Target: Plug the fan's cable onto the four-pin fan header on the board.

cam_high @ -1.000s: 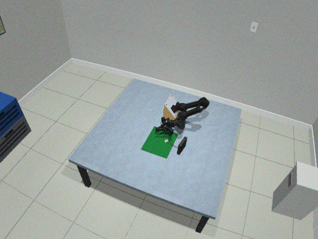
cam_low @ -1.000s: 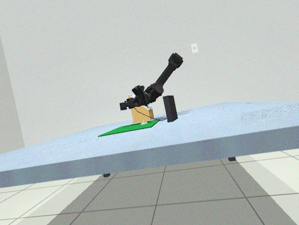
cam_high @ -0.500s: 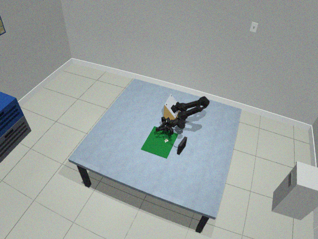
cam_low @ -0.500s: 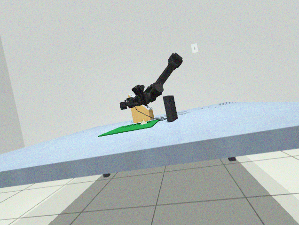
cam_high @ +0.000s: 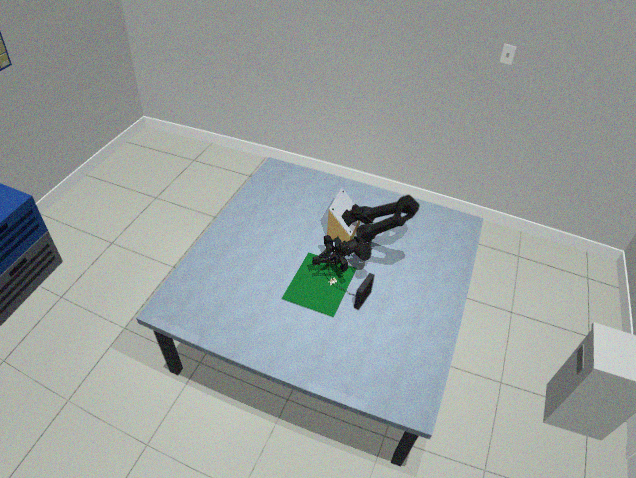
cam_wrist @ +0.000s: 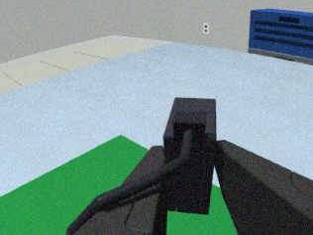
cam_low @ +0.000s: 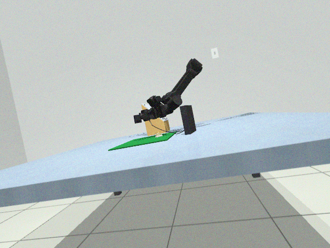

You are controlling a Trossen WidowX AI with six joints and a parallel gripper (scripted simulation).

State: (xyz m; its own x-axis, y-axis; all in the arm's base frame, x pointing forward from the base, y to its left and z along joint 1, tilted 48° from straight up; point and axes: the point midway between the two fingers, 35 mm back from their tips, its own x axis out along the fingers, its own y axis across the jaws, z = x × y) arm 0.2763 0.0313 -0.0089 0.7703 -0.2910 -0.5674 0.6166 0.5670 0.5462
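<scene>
My gripper tip is now 13 cm above the green board, 3 cm to the right of it and 3 cm short of it. Also, from my gripper tip: black fan: 23 cm to the left, 5 cm below, 3 cm ahead; then black fan plug: 1 cm to the right, 1 cm below; then white four-pin header: 11 cm below, 8 cm to the left.
</scene>
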